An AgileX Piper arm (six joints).
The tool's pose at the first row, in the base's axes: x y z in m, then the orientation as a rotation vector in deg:
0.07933, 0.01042, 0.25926, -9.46, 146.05, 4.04
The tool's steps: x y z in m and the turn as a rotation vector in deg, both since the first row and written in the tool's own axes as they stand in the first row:
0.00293, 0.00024, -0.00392, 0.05, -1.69, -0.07
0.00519, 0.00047, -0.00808, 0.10, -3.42, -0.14
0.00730, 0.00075, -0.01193, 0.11, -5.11, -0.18
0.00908, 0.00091, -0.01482, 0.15, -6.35, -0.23
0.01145, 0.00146, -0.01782, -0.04, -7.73, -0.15
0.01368, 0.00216, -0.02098, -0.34, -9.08, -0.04
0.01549, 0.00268, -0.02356, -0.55, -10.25, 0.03
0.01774, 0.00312, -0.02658, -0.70, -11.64, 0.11
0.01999, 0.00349, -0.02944, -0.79, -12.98, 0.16
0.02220, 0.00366, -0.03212, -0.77, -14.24, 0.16
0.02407, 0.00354, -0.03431, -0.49, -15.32, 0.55
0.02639, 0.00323, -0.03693, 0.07, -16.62, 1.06
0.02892, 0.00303, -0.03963, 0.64, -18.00, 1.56
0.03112, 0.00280, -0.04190, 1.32, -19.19, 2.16
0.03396, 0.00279, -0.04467, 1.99, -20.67, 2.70
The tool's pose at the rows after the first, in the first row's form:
0.07473, 0.01002, 0.26090, -9.40, 144.36, 4.06
0.07055, 0.00966, 0.26311, -9.34, 142.63, 4.08
0.06666, 0.00938, 0.26514, -9.26, 140.94, 4.16
0.06358, 0.00911, 0.26656, -9.21, 139.70, 4.17
0.05991, 0.00915, 0.26775, -9.08, 138.33, 4.52
0.05624, 0.00934, 0.26915, -8.96, 136.99, 5.01
0.05326, 0.00945, 0.27029, -8.86, 135.83, 5.36
0.04969, 0.00940, 0.27156, -8.72, 134.45, 5.64
0.04621, 0.00928, 0.27270, -8.59, 133.12, 5.84
0.04290, 0.00899, 0.27370, -8.49, 131.86, 5.88
0.04017, 0.00849, 0.27448, -7.84, 130.82, 5.74
0.03686, 0.00772, 0.27537, -6.94, 129.57, 5.33
0.03332, 0.00703, 0.27621, -6.05, 128.23, 4.90
0.03028, 0.00638, 0.27687, -5.02, 127.08, 4.38
0.02642, 0.00584, 0.27760, -4.06, 125.63, 3.86

